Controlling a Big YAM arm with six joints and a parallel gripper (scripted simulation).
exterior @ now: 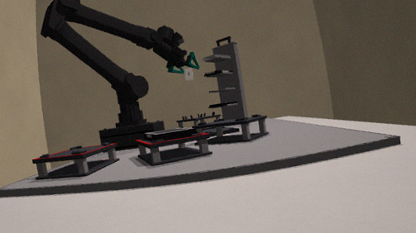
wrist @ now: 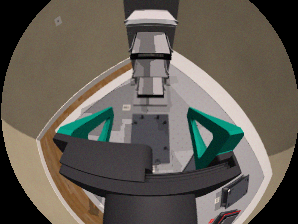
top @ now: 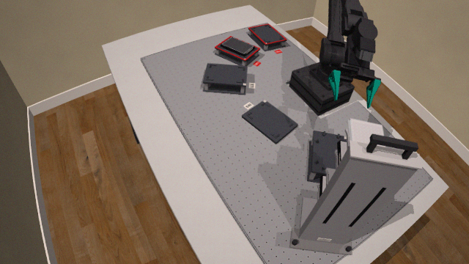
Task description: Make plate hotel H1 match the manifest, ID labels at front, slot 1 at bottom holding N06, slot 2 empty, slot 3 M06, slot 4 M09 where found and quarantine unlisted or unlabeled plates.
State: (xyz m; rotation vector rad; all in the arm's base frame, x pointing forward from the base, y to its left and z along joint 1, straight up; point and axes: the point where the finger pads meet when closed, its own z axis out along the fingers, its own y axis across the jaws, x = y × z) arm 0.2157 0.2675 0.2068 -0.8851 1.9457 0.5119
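My hand is 150 mm to the right of the white plate, 130 mm short of it and 60 mm below it. The rest, counted from my hand: H1 deck label (280 mm below, 170 mm to the left, 20 mm ahead); plate hotel H1 (210 mm to the left, 180 mm ahead, 70 mm below); red-rimmed quarantine nest (680 mm to the right, 240 mm below, 220 mm behind).
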